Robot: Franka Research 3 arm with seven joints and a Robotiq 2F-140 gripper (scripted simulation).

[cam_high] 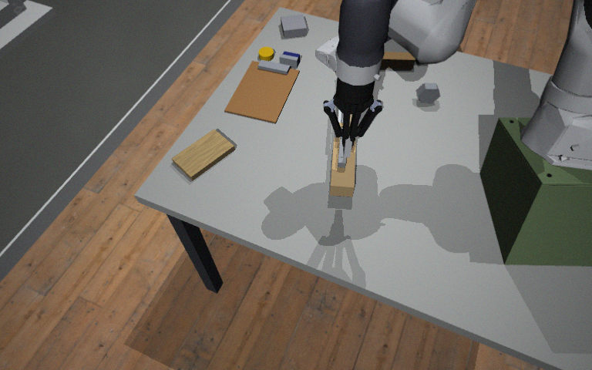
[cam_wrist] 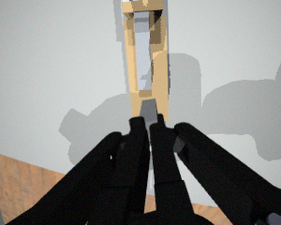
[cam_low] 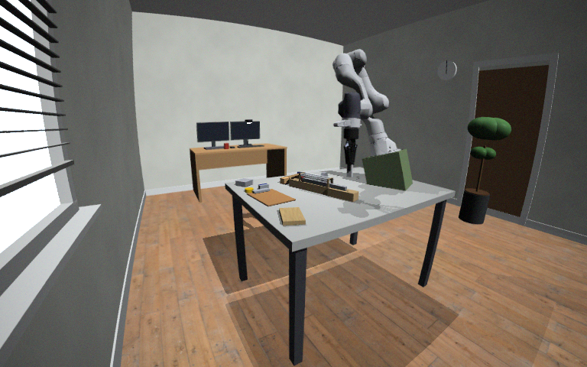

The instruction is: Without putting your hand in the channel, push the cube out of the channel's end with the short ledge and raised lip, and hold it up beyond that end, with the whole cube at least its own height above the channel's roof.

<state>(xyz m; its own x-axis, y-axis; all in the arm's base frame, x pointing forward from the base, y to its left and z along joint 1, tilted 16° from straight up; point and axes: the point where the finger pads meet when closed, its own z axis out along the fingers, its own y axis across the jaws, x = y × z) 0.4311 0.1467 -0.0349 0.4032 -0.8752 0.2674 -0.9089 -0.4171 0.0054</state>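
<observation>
The red cube is 10 cm ahead of my hand, 31 cm to the right of it and 10 cm below it. The rest, counted from my hand: wooden channel 7 cm ahead, 20 cm to the right, 10 cm below; then grey polyhedron 13 cm behind, 38 cm to the right, 12 cm below; then wooden plank 39 cm ahead, 7 cm to the left, 14 cm below.
</observation>
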